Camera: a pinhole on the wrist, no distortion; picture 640 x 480 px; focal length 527.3 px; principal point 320.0 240.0 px. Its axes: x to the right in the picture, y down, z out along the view. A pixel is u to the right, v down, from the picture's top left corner.
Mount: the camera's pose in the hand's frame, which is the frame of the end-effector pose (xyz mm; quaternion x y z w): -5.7 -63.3 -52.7 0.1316 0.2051 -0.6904 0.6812
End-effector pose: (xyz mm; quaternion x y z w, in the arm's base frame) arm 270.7 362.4 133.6 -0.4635 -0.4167 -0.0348 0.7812
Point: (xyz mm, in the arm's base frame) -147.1 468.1 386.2
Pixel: 325.9 126.3
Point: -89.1 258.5 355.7
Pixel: 567.7 29.0
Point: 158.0 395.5 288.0
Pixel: 269.1 316.2
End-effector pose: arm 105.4 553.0 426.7 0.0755 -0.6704 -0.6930 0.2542
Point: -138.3 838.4 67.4
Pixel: 450.8 194.0
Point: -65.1 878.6 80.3
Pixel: 425.4 106.0
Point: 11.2 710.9 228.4
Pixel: 385.5 125.0
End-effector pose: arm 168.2 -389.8 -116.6 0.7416 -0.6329 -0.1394 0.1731
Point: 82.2 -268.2 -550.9
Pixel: 131.6 17.4
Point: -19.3 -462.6 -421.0
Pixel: outside the picture
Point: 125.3 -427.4 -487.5
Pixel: 127.5 223.9
